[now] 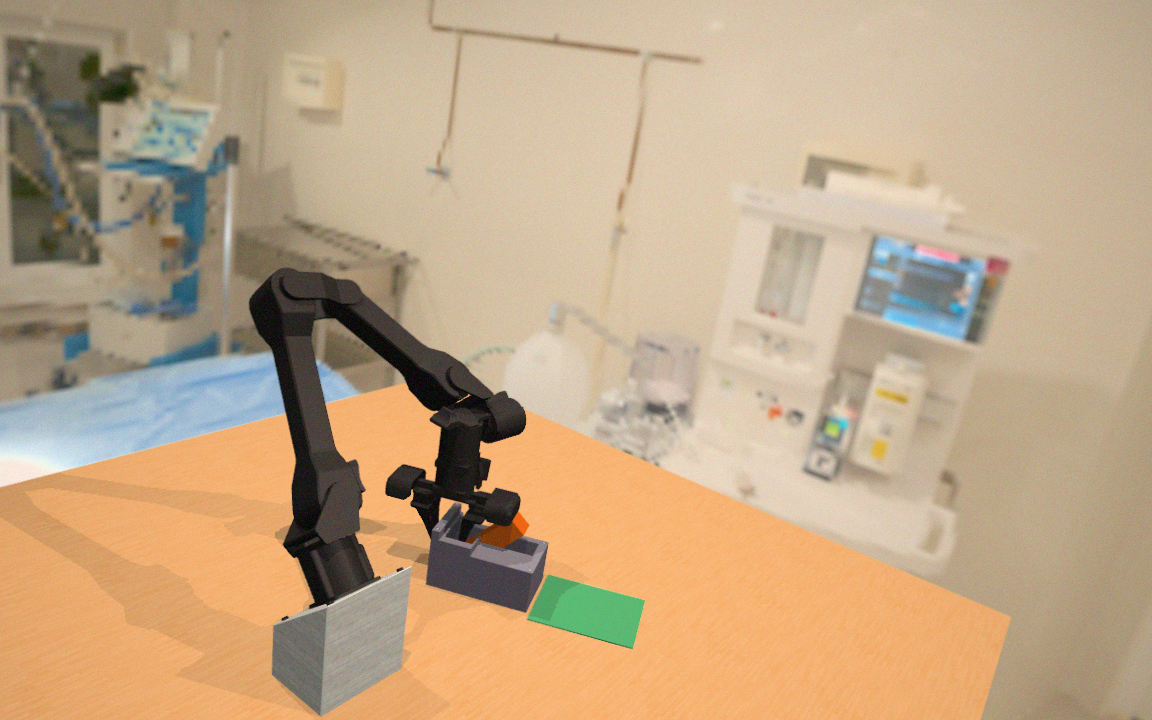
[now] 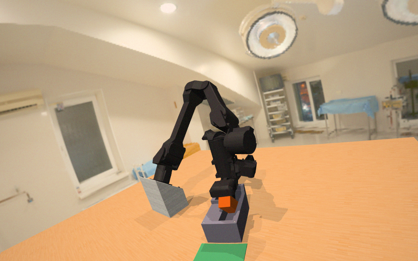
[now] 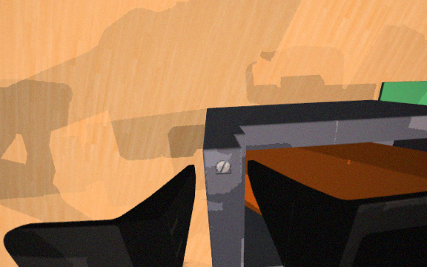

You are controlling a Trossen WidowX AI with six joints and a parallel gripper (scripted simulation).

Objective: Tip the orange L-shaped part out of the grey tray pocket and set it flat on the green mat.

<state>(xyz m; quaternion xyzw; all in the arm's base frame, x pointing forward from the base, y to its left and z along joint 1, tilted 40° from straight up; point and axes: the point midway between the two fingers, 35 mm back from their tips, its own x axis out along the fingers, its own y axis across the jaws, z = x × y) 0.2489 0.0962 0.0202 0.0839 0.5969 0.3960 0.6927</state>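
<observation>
My gripper tip is 5 cm to the left of the orange L-shaped part, 2 cm short of it and 1 cm below it. Round my gripper tip: green mat 20 cm to the right, 9 cm ahead, 5 cm below.
</observation>
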